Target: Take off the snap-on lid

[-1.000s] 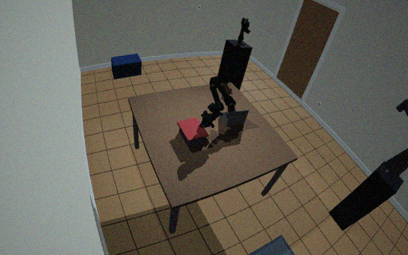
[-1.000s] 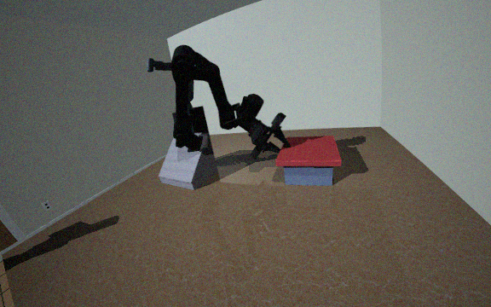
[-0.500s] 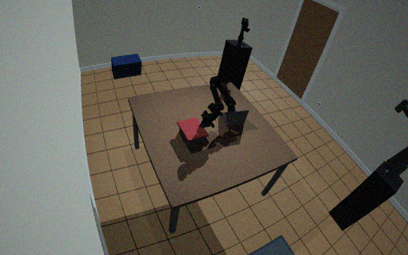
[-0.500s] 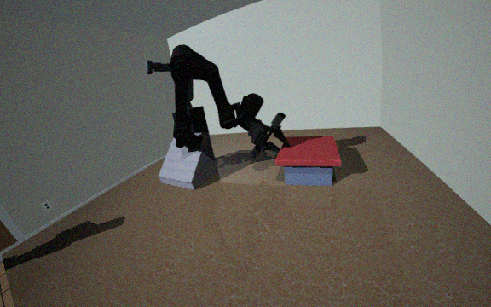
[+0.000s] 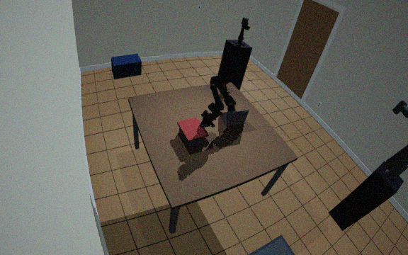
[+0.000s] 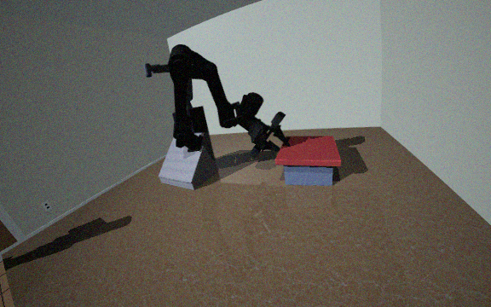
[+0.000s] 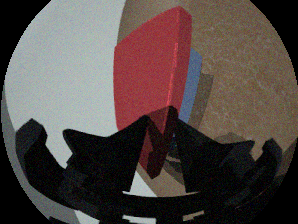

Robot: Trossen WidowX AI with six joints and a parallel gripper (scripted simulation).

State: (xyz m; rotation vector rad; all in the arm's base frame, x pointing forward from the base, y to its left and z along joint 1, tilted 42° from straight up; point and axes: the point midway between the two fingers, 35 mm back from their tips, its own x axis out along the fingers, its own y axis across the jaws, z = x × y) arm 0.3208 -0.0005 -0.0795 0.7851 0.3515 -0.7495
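My gripper tip is 8 cm short of the red lid. From my gripper tip the other things lie so: storage box (8 cm ahead, 4 cm below).
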